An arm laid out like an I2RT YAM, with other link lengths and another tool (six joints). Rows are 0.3 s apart.
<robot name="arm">
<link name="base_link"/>
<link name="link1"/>
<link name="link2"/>
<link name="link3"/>
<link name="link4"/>
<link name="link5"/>
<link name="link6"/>
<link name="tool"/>
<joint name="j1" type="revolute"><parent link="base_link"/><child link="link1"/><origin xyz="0.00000 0.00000 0.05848"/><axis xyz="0 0 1"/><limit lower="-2.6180" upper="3.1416"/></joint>
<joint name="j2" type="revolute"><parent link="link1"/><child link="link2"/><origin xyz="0.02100 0.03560 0.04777"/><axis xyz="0 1 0"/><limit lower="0.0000" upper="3.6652"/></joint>
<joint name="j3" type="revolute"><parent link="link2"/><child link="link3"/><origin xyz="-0.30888 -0.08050 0.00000"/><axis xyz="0 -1 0"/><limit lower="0.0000" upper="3.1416"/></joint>
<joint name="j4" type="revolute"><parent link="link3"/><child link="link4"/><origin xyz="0.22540 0.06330 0.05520"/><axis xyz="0 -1 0"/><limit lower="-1.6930" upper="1.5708"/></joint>
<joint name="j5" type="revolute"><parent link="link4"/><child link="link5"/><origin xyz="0.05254 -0.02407 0.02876"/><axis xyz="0 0 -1"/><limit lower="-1.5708" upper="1.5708"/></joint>
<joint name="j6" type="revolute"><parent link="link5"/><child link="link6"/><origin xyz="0.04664 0.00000 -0.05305"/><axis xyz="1 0 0"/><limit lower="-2.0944" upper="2.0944"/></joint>
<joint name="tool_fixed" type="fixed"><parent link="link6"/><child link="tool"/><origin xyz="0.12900 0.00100 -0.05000" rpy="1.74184 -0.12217 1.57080"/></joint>
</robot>
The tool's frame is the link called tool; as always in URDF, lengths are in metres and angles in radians.
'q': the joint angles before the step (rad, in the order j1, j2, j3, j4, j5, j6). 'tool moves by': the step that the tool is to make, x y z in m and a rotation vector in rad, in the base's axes. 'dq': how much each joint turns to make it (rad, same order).
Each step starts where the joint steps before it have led.
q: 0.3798, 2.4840, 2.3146, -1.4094, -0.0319, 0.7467
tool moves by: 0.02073, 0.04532, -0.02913, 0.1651, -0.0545, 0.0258
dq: 0.0248, 0.0629, -0.0001, 0.1771, -0.1316, 0.0054
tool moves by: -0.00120, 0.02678, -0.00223, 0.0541, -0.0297, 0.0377
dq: 0.0389, 0.0060, -0.0008, 0.0573, -0.0366, 0.0061
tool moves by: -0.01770, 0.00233, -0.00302, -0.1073, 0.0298, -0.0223
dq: 0.0484, 0.0001, 0.0001, -0.0657, 0.0905, 0.0607
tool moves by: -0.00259, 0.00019, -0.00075, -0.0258, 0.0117, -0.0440
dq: 0.0073, 0.0012, 0.0001, -0.0165, 0.0213, 0.0499
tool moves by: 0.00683, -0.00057, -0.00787, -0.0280, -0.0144, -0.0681
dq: 0.0011, 0.0125, -0.0002, 0.0166, 0.0366, 0.0668
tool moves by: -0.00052, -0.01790, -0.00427, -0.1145, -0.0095, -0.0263
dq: 0.0054, 0.0038, 0.0000, -0.0432, 0.1064, 0.0260
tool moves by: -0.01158, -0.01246, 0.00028, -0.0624, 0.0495, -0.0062
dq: -0.0001, 0.0039, -0.0037, -0.0664, 0.0306, 0.0064
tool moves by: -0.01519, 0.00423, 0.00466, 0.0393, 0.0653, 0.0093
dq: -0.0003, -0.0134, -0.0282, -0.0225, -0.0653, -0.0138
